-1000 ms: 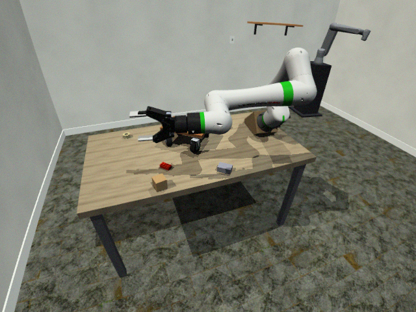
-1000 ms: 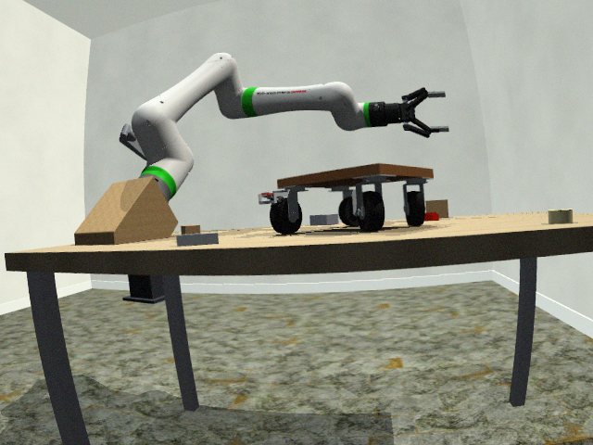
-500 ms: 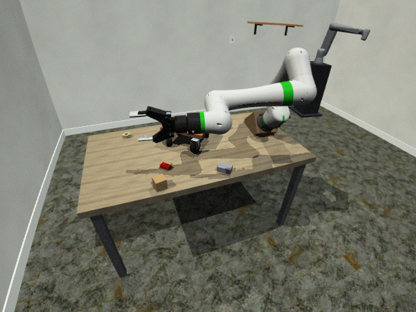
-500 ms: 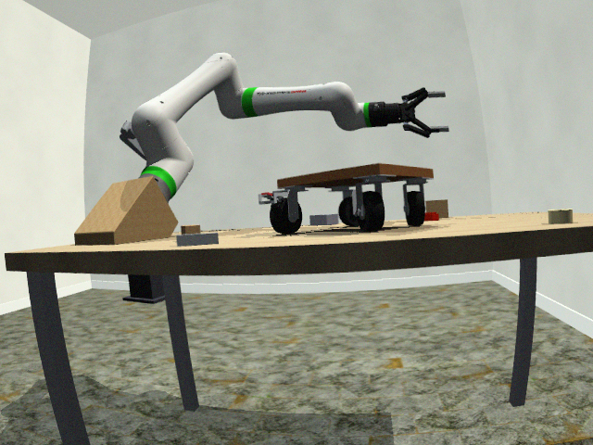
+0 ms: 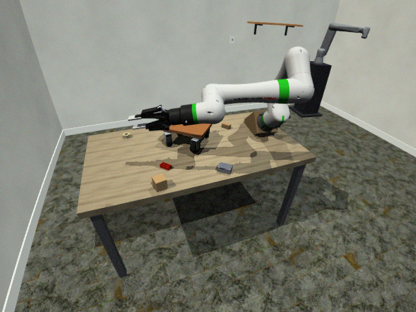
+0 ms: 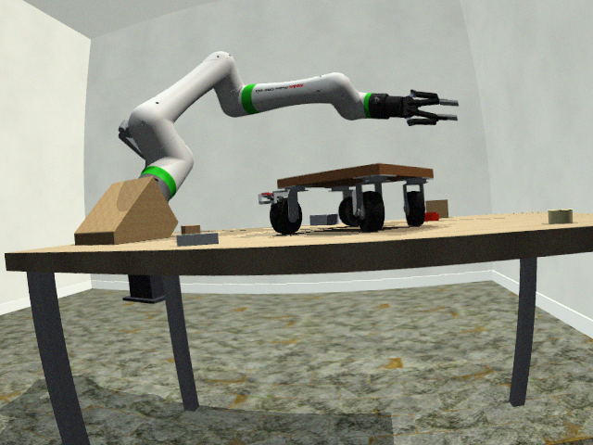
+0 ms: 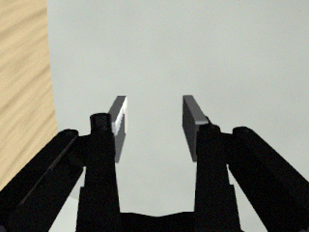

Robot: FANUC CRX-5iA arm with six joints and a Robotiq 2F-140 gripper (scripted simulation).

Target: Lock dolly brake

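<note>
The brake pedal is 450 mm to the right of my hand, 450 mm behind it and 270 mm below it. Also, from my hand: wooden cube: 320 mm below, 80 mm to the left, 70 mm behind; red brick: 340 mm below, 110 mm behind, 80 mm to the right; grey block: 450 mm behind, 330 mm below, 10 mm to the left.
</note>
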